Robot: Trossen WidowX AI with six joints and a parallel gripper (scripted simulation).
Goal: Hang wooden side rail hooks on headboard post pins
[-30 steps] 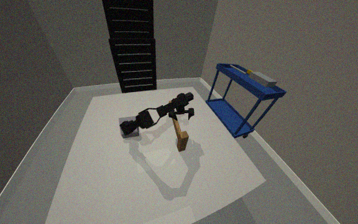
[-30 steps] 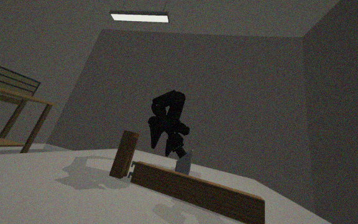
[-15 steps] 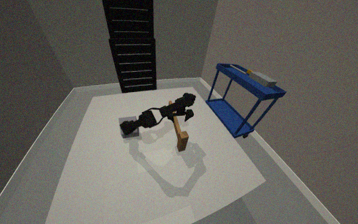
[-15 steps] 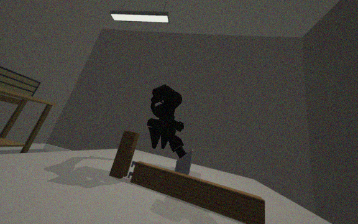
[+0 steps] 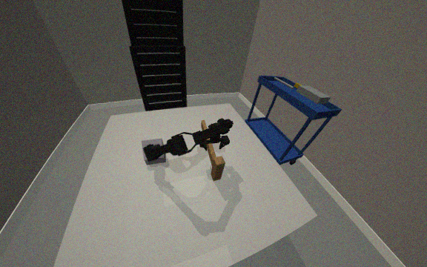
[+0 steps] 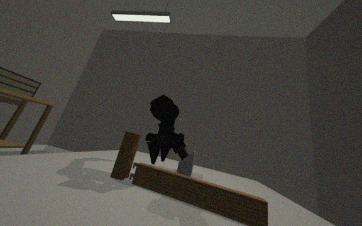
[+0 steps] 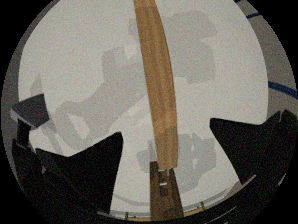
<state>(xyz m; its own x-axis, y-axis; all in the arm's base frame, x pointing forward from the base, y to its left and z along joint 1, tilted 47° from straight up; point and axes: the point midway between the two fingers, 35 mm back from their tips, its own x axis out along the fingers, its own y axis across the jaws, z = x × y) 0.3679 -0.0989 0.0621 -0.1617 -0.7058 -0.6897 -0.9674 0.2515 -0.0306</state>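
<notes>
Now: gripper tip 40 mm past the headboard post, 140 mm to the left of it and 10 mm above it.
</notes>
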